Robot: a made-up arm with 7 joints. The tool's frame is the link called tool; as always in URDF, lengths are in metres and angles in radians. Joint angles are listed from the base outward. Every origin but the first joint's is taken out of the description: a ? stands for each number. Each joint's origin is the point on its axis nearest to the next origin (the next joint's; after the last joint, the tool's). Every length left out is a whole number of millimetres.
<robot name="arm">
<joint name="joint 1" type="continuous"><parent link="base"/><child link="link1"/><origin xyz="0.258 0.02 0.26" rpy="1.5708 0 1.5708"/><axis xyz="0 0 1"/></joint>
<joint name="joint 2" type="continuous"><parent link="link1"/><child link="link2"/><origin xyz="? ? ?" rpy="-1.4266 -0.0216 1.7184"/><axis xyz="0 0 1"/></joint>
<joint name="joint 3" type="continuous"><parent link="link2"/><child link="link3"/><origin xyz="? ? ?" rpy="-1.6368 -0.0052 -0.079"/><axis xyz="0 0 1"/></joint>
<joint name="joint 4" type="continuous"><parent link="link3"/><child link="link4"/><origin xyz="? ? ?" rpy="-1.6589 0.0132 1.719"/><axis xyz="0 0 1"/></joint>
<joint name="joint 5" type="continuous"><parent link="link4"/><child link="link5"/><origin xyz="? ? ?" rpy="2.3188 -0.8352 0.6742"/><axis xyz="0 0 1"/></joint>
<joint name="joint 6" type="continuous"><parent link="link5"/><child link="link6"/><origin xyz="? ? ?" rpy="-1.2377 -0.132 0.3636"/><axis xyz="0 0 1"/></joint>
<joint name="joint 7" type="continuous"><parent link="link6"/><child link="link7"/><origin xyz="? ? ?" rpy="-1.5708 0 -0.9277"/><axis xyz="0 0 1"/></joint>
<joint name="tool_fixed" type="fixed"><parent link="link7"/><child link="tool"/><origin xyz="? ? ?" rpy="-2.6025 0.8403 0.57"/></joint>
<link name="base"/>
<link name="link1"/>
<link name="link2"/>
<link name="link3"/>
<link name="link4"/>
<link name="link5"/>
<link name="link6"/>
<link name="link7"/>
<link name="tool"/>
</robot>
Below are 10 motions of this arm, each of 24 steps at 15 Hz.
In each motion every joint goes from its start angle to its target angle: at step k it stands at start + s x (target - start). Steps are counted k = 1, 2, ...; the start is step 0. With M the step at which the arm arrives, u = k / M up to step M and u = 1 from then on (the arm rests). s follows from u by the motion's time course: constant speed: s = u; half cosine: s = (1 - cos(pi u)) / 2; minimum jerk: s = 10 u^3 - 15 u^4 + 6 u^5.
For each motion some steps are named. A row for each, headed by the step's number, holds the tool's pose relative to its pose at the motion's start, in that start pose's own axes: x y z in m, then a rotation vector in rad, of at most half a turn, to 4 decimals.
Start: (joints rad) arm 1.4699 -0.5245 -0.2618 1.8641 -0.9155 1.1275 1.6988
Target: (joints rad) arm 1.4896 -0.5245 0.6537 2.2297 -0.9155 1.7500 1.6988
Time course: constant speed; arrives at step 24
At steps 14, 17, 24:
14: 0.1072 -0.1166 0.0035 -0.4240 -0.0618 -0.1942
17: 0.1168 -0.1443 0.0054 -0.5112 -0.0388 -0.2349
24: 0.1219 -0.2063 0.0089 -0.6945 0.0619 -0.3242

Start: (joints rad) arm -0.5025 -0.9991 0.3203 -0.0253 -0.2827 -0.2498 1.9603
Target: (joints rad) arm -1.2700 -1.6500 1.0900 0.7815 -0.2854 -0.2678 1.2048
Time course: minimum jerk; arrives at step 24
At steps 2, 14, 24:
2: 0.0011 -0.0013 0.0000 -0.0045 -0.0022 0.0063
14: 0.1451 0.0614 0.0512 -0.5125 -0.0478 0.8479
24: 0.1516 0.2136 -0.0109 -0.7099 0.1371 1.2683

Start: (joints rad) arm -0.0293 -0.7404 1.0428 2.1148 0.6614 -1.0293 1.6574
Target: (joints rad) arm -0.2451 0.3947 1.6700 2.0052 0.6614 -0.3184 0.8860
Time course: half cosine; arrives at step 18
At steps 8, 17, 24:
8: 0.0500 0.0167 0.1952 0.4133 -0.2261 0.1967
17: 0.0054 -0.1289 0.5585 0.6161 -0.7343 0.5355
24: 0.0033 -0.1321 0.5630 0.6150 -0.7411 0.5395

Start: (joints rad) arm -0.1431 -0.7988 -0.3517 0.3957 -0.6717 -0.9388 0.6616
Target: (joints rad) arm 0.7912 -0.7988 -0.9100 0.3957 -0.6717 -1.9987 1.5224
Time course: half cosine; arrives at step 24
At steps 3, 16, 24:
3: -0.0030 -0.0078 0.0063 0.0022 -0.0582 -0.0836
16: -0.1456 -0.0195 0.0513 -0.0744 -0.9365 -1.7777
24: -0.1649 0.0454 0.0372 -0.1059 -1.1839 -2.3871

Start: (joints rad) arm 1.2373 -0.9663 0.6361 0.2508 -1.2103 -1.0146 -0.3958
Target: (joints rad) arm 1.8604 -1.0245 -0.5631 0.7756 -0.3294 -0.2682 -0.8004
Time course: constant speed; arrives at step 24
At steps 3, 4, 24:
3: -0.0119 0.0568 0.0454 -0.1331 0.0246 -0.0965
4: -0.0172 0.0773 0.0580 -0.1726 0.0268 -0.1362
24: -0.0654 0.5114 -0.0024 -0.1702 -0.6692 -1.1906

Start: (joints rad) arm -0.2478 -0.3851 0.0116 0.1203 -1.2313 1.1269 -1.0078
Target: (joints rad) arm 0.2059 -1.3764 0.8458 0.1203 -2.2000 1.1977 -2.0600
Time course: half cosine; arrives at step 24
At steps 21, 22, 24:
21: -0.2721 -0.0144 0.1304 0.5459 0.5448 1.0248
22: -0.2781 -0.0195 0.1309 0.5528 0.5524 1.0569
24: -0.2830 -0.0238 0.1313 0.5581 0.5585 1.0832

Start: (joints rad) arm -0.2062 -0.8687 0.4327 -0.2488 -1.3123 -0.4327 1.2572
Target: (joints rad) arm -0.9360 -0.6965 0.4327 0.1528 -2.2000 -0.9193 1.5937
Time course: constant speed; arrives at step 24
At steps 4, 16, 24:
4: 0.0307 0.0186 0.0195 0.0077 -0.1880 0.0757
16: 0.0401 0.1525 0.0789 0.3015 -0.5860 0.3551
24: -0.0380 0.2591 0.1088 0.6640 -0.6341 0.5425

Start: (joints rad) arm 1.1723 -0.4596 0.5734 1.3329 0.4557 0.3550 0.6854
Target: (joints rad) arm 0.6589 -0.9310 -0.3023 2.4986 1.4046 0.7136 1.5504
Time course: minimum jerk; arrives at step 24
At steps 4, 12, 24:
4: -0.0256 -0.0052 -0.0069 -0.0274 0.0430 -0.0483
12: -0.4515 0.0213 0.0221 -0.4218 0.6255 -0.6364
24: -0.8628 0.3871 0.2266 -0.7765 1.1993 -1.2396

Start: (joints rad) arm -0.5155 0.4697 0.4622 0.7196 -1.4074 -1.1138 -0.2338
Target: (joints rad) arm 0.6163 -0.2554 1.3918 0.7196 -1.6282 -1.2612 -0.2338
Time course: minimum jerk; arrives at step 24
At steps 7, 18, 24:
7: -0.0416 -0.0551 0.0564 0.0287 0.0201 -0.0590
18: -0.2901 -0.0817 0.4363 -0.0206 -0.2954 -0.2595
24: -0.3167 -0.0522 0.4910 -0.0580 -0.3745 -0.2461

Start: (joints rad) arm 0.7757 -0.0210 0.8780 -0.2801 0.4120 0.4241 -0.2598
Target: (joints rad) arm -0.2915 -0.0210 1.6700 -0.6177 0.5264 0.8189 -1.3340
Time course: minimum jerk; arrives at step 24
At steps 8, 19, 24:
8: 0.0528 -0.0082 -0.0257 0.2946 0.4868 -0.1158
19: 0.1895 -0.0824 -0.1362 1.8632 1.4238 -1.0958
24: 0.1956 -0.0927 -0.1501 2.0205 1.4152 -1.2375

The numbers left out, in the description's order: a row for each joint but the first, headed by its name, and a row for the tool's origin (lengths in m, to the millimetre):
joint 2: 0.332 0.413 0
joint 3: 0.022 0.099 0
joint 4: -0.225 -0.026 0
joint 5: -0.128 0.265 0
joint 6: 0.092 -0.22 0
joint 7: -0.08 0.09 0
tool: 0.1 0 0

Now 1 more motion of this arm.
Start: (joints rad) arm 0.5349 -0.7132 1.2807 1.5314 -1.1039 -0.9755 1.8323
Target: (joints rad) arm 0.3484 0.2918 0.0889 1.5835 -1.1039 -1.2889 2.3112
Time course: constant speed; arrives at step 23
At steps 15, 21, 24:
15: 0.1342 0.0122 0.5919 -0.5522 -0.8858 -0.1913
21: 0.0056 0.0159 0.8313 -0.6740 -1.2627 -0.4436
24: -0.0597 0.0136 0.8968 -0.7013 -1.3818 -0.5508

